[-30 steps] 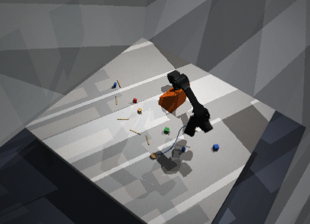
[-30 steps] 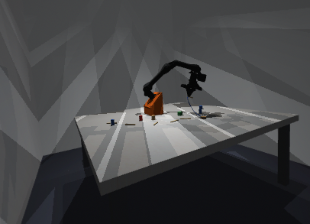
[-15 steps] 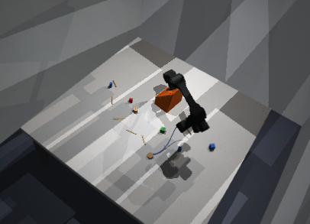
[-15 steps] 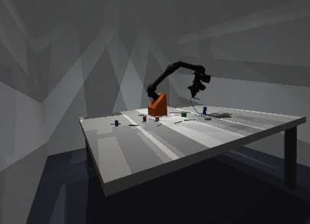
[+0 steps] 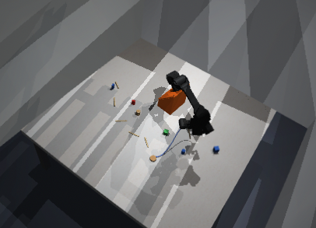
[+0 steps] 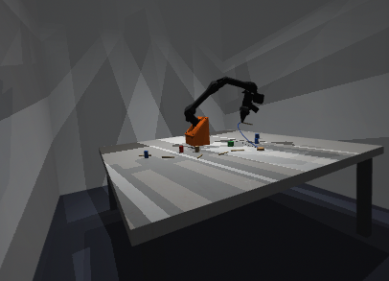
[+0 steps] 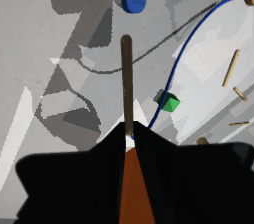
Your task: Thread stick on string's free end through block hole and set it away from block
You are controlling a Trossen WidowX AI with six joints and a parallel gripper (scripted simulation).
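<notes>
Now: gripper tip 1 cm short of the thin wooden stick and 1 cm to the right of it. Round my gripper tip: blue cylinder 8 cm ahead, 5 cm to the left, 12 cm below; blue cube 9 cm behind, 20 cm to the left, 12 cm below; green block 4 cm ahead, 13 cm to the right, 12 cm below.
</notes>
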